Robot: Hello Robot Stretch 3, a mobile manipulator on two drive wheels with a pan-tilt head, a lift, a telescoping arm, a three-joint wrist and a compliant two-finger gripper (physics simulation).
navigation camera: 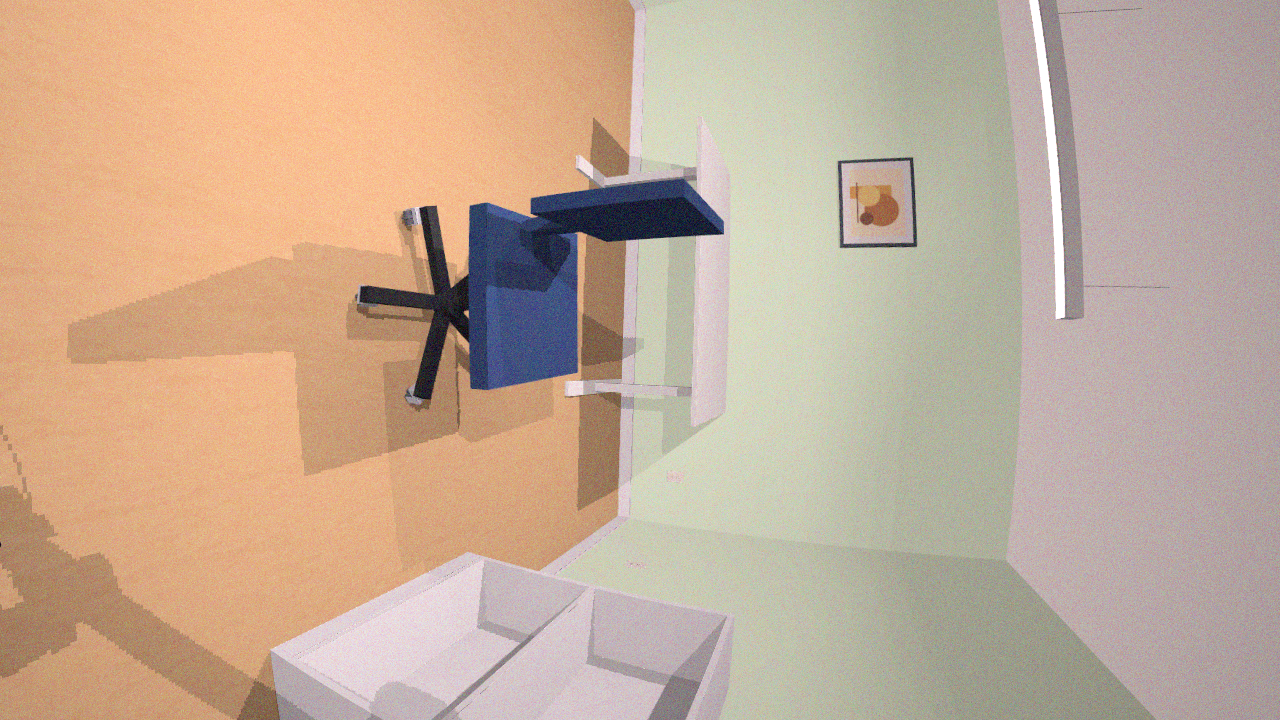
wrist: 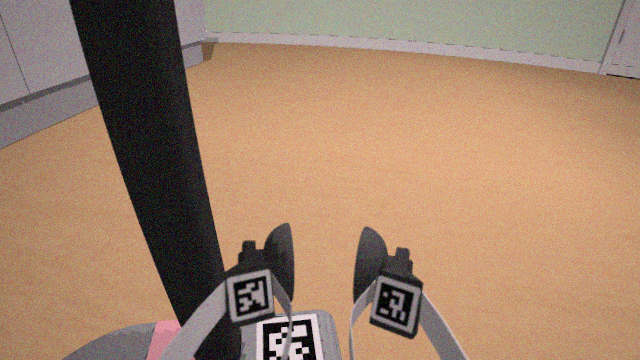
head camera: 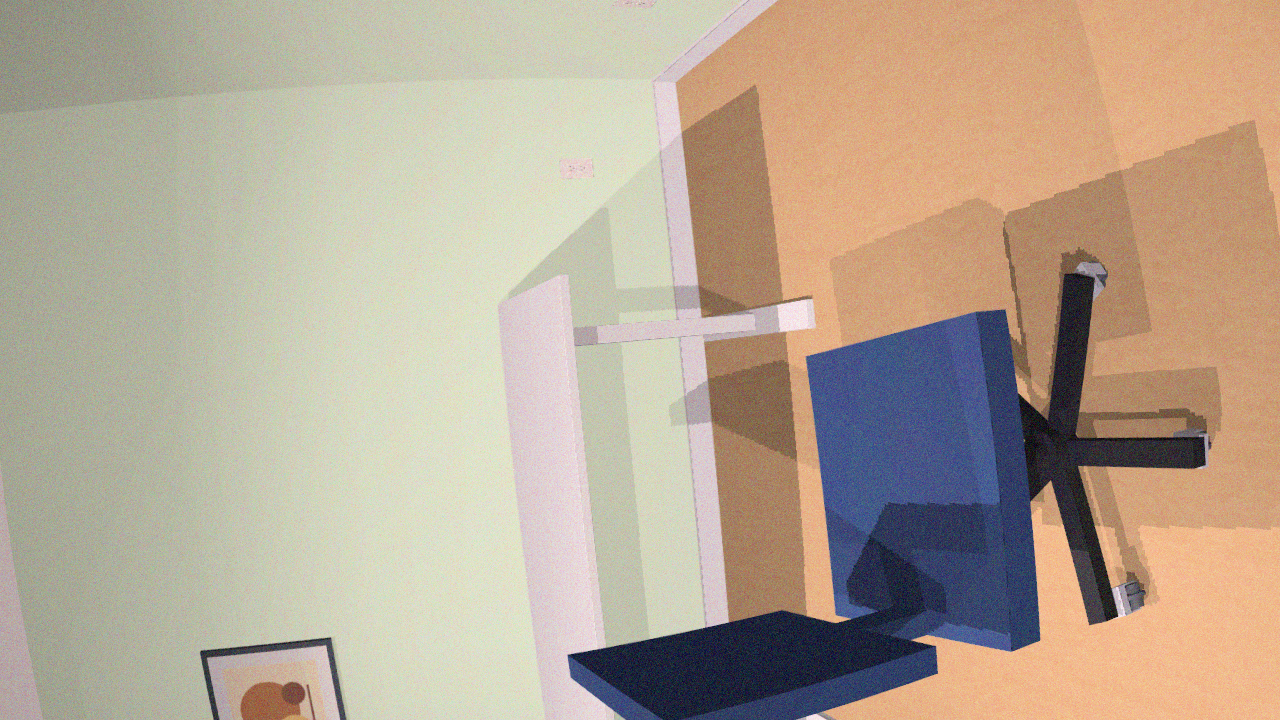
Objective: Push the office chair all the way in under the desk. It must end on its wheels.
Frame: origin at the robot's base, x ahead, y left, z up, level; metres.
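Where they show: gripper, fingertip midpoint: (wrist: pixel 325 250).
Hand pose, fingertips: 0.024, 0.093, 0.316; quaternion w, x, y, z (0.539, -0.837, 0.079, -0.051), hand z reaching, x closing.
Observation:
After its pixels a point has its place, as x, y, z.
The blue office chair (head camera: pixel 908 429) @[1.134, -0.309, 0.470] (navigation camera: pixel 528 308) @[1.143, -0.245, 0.470] stands upright on its black wheeled base in the head and navigation views, which are turned sideways. It is in front of the white desk (head camera: pixel 546 483) @[2.412, -0.642, 0.721] (navigation camera: pixel 711 304) @[2.376, -0.554, 0.720], with its seat outside the desk's footprint. Its backrest is on the seat's left side, so the chair stands sideways to the desk. The desk is against the green wall. My gripper (wrist: pixel 325 250) @[0.024, 0.093, 0.316] is open and empty over bare floor in the wrist view, where the chair and desk do not show.
A white open-compartment unit (navigation camera: pixel 295 694) @[0.279, -1.006, 0.104] stands right of the chair in the navigation view. A framed picture (head camera: pixel 268 694) @[3.065, -0.202, 1.638] (navigation camera: pixel 877 203) @[3.101, -0.112, 1.620] hangs above the desk. In the wrist view, a black post (wrist: pixel 150 150) rises beside my gripper, pale cabinets (wrist: pixel 45 40) @[-0.823, 1.227, 0.315] stand at left, and a wall runs behind.

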